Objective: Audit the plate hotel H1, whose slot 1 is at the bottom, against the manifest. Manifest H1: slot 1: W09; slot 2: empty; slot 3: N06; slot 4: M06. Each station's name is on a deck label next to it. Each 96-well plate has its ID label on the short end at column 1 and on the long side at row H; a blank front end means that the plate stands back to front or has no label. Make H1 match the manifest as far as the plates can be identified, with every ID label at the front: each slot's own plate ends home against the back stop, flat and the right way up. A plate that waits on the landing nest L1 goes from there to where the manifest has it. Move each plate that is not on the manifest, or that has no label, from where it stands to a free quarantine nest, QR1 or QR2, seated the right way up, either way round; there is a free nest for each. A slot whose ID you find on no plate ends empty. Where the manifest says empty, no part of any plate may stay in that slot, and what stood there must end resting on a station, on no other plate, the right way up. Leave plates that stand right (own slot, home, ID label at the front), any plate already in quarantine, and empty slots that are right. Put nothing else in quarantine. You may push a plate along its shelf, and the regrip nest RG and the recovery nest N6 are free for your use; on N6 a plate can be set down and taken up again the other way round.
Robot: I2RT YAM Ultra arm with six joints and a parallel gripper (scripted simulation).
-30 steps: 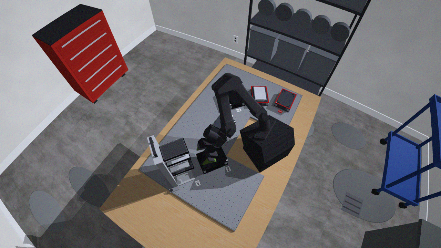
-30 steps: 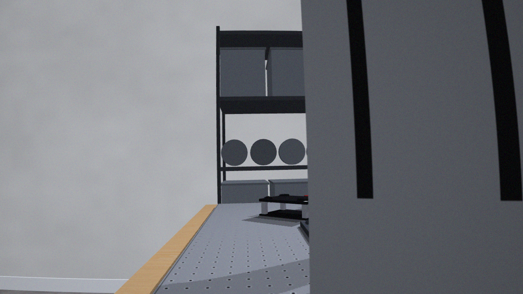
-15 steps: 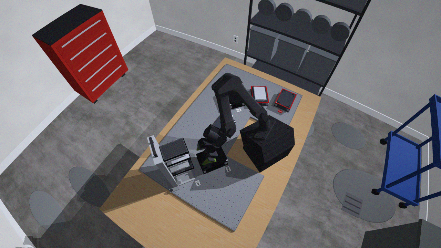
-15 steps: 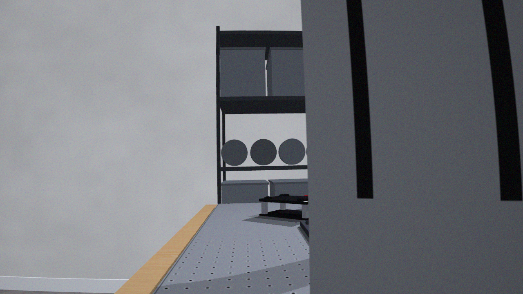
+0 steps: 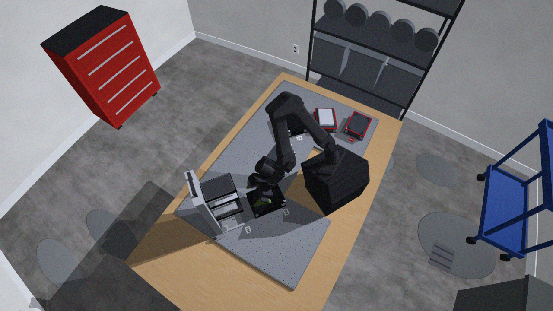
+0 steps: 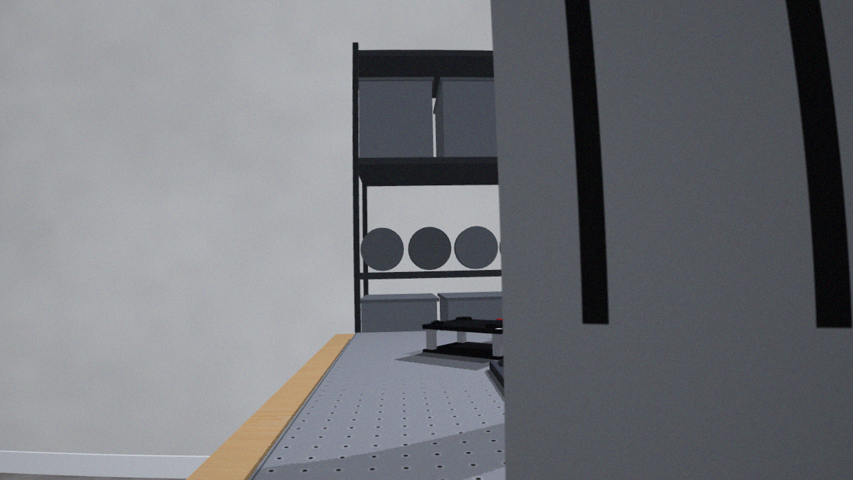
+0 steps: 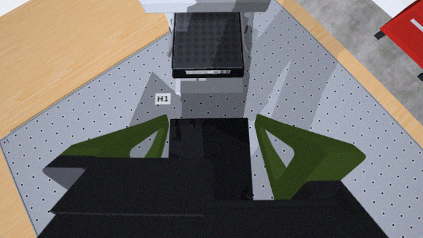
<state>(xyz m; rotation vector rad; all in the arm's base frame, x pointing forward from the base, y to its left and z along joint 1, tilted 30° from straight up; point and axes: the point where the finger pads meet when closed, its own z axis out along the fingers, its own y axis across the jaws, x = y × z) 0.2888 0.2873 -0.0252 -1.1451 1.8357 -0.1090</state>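
My gripper is now 130 mm short of the grey hotel wall, 150 mm to the right of it and 70 mm below it. Round my hand: white plate (150 mm behind, 660 mm to the right, 70 mm below); then RG deck label (160 mm behind, 40 mm to the right, 120 mm below); then H1 deck label (30 mm behind, 120 mm to the left, 120 mm below).
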